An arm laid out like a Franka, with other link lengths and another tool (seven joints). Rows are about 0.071 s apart.
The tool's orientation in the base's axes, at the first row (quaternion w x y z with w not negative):
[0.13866, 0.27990, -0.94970, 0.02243]
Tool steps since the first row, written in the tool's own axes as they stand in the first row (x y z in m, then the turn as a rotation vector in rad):
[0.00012, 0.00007, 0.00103, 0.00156, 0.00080, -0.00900]
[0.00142, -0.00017, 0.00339, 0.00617, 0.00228, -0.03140]
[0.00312, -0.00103, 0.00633, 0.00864, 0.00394, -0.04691]
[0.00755, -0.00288, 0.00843, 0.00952, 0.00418, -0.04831]
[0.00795, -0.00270, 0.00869, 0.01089, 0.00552, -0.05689]
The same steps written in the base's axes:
[-0.00039, -0.00013, -0.00095, 0.00057, 0.00094, 0.00910]
[-0.00190, -0.00130, -0.00287, 0.00168, 0.00245, 0.03194]
[-0.00354, -0.00327, -0.00526, 0.00269, 0.00442, 0.04758]
[-0.00664, -0.00741, -0.00611, 0.00221, 0.00433, 0.04918]
[-0.00713, -0.00750, -0.00625, 0.00253, 0.00577, 0.05784]

